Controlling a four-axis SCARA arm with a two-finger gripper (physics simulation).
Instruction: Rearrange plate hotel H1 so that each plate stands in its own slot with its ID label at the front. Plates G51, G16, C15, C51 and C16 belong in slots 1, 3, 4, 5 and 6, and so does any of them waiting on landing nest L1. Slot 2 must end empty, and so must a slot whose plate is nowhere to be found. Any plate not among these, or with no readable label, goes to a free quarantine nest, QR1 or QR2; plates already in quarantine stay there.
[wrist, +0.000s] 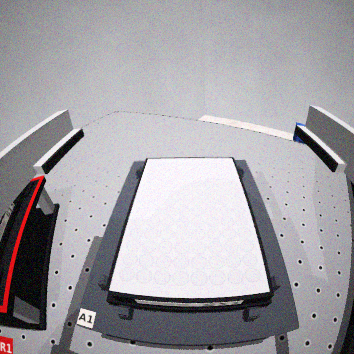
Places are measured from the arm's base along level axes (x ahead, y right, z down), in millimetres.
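Pixels of known places: gripper, between the fingertips: (188, 111).
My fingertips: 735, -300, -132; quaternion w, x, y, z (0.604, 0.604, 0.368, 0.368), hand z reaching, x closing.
Observation:
For each thing: its top centre in the pictures, then the offset to it from my fingertips, as dx, dy, dz. "spot": a spot on its surface instead.
- white-topped plate, centre of its top: (189, 205) -18, +10, +55
- dark grey landing nest L1, centre of its top: (189, 210) -18, +10, +60
- pale label strip, a spot on its surface: (190, 302) spot: -73, +39, +56
- red-rimmed quarantine nest QR1, a spot on its surface: (18, 250) spot: -121, -90, +71
- small A1 tag, a spot on its surface: (86, 318) spot: -111, -3, +69
- red sign, a spot on its surface: (6, 346) spot: -211, -68, +119
- pale strip, a spot on its surface: (245, 128) spot: +297, -12, +117
- dark curved edge, a spot on its surface: (348, 300) spot: -14, +178, +119
A white-topped plate (190, 225) lies flat on the dark grey landing nest L1 (200, 327), in the middle of the wrist view. Faint round well outlines show on its top. The pale label strip (190, 302) on its front edge is seen too steeply to read. My gripper (188, 111) is open and empty, with one finger far to the left of the plate and one far to the right. Part of the red-rimmed quarantine nest QR1 (18, 250) shows at the left edge. Hotel H1 and its slots cannot be made out.
A small A1 tag (86, 318) sits on the nest's front left corner. A red sign (6, 346) is cut off at the bottom left. A blue object (299, 134) stands behind the right finger, near a pale strip (245, 126). A dark curved edge (348, 300) runs down the right side.

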